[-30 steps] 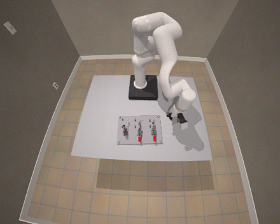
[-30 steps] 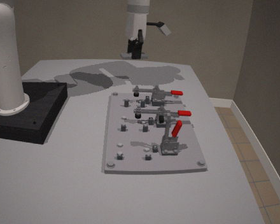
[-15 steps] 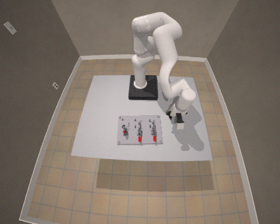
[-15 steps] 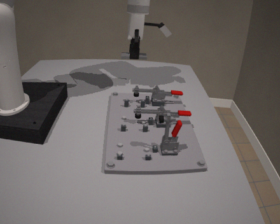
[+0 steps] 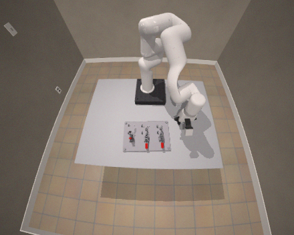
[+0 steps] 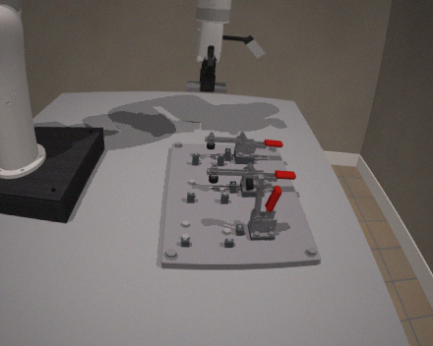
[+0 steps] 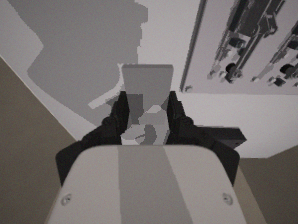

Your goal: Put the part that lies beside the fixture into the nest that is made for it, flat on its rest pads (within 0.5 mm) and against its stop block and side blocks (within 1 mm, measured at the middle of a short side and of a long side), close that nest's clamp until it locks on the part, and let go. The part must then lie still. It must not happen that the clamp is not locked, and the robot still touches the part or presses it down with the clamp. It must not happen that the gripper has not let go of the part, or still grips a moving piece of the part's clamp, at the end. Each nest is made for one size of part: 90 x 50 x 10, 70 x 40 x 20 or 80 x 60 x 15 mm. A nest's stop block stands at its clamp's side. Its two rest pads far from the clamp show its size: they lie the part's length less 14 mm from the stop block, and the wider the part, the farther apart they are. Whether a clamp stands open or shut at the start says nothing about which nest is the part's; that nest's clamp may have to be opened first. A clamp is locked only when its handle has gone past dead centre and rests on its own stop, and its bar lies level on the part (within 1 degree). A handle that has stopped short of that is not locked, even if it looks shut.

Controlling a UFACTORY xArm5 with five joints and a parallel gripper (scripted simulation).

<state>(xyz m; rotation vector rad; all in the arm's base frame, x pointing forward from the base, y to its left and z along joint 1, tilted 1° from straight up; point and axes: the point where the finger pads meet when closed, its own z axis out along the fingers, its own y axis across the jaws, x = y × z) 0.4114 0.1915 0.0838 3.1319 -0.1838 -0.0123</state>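
The grey fixture plate is 260 mm to the right of my hand, 130 mm below it and 20 mm ahead of it. From my hand the other things lie so: grey block part (20 mm below).
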